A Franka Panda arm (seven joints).
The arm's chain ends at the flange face. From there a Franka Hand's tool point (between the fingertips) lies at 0.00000 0.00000 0.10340 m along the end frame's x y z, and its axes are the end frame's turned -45 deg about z.
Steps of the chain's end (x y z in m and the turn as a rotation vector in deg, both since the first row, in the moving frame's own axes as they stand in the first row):
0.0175 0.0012 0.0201 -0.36 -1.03 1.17
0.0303 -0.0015 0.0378 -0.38 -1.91 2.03
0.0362 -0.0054 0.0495 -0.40 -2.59 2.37
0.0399 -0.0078 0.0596 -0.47 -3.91 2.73
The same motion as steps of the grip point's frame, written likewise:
0.0098 0.0123 0.0201 0.47 -0.98 1.17
0.0196 0.0184 0.0377 1.08 -1.62 2.03
0.0257 0.0189 0.0494 1.55 -2.11 2.37
0.0283 0.0182 0.0594 2.43 -3.10 2.73

